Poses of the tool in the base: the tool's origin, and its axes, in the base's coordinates. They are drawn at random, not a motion.
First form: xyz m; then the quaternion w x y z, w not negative.
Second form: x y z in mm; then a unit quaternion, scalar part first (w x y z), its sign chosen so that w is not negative. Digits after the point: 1 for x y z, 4 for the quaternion.
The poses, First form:
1: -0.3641 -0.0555 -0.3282 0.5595 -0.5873 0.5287 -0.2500
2: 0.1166 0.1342 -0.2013 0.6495 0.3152 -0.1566 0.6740
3: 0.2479 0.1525 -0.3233 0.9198 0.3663 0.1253 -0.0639
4: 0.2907 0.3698 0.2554 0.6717 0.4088 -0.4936 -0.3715
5: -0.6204 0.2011 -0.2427 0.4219 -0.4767 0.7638 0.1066
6: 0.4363 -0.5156 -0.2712 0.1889 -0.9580 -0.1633 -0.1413
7: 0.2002 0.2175 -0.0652 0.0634 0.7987 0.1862 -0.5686
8: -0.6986 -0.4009 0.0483 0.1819 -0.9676 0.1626 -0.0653
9: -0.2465 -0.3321 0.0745 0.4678 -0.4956 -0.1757 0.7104
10: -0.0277 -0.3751 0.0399 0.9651 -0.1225 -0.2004 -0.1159
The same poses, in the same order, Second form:
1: -364.1 -55.5 -328.2 0.5595 -0.5873 0.5287 -0.2500
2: 116.6 134.2 -201.3 0.6495 0.3152 -0.1566 0.6740
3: 247.9 152.5 -323.3 0.9198 0.3663 0.1253 -0.0639
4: 290.7 369.8 255.4 0.6717 0.4088 -0.4936 -0.3715
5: -620.4 201.1 -242.7 0.4219 -0.4767 0.7638 0.1066
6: 436.3 -515.6 -271.2 0.1889 -0.9580 -0.1633 -0.1413
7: 200.2 217.5 -65.2 0.0634 0.7987 0.1862 -0.5686
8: -698.6 -400.9 48.3 0.1819 -0.9676 0.1626 -0.0653
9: -246.5 -332.1 74.5 0.4678 -0.4956 -0.1757 0.7104
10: -27.7 -375.1 39.9 0.9651 -0.1225 -0.2004 -0.1159
